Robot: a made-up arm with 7 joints.
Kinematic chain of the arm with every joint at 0, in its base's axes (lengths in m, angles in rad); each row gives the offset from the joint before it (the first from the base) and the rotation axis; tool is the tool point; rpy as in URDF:
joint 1: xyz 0 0 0.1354 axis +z
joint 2: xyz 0 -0.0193 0.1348 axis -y
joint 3: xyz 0 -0.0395 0.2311 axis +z
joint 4: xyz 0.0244 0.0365 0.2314 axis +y
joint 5: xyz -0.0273 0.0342 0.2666 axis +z
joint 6: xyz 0 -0.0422 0.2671 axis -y
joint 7: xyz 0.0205 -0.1 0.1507 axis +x
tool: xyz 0 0 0 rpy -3.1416 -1.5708 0
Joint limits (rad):
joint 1: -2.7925..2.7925
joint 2: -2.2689..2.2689
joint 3: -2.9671..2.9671
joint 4: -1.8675..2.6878
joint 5: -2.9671..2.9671
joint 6: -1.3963..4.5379
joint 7: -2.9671..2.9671
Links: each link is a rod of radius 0.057 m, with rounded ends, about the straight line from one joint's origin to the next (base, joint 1, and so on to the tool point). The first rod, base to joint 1, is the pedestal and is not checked.
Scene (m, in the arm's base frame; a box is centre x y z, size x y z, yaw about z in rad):
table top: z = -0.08
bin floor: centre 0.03 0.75 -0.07 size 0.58 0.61 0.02 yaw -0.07
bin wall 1: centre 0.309 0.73 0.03 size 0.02 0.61 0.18 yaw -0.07
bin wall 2: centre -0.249 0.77 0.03 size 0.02 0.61 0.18 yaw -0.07
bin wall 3: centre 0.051 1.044 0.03 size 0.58 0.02 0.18 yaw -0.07
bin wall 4: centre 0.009 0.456 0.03 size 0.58 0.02 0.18 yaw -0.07
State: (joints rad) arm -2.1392 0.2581 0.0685 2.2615 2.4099 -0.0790 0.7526
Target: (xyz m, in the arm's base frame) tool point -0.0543 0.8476 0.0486
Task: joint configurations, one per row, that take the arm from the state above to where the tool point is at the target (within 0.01 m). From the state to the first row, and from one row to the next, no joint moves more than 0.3 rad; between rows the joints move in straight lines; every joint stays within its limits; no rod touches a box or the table.
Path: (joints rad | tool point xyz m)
1: -1.9191 0.4271 0.3639 2.1265 2.4458 -0.1261 0.7526 | 0.1840 -0.4924 0.5345
2: -1.6990 0.5962 0.6594 1.9916 2.4817 -0.1733 0.7526 | 0.4652 -0.2774 0.6146
3: -1.4789 0.7652 0.9548 1.8566 2.5177 -0.2204 0.7526 | 0.6080 0.0847 0.6027
4: -1.2588 0.9343 1.2503 1.7216 2.5536 -0.2675 0.7526 | 0.5465 0.4757 0.4891
5: -1.0386 1.1033 1.5457 1.5867 2.5895 -0.3147 0.7526 | 0.2965 0.7613 0.2914
6: -0.8185 1.2724 1.8412 1.4517 2.6254 -0.3618 0.7526 | -0.0543 0.8476 0.0486

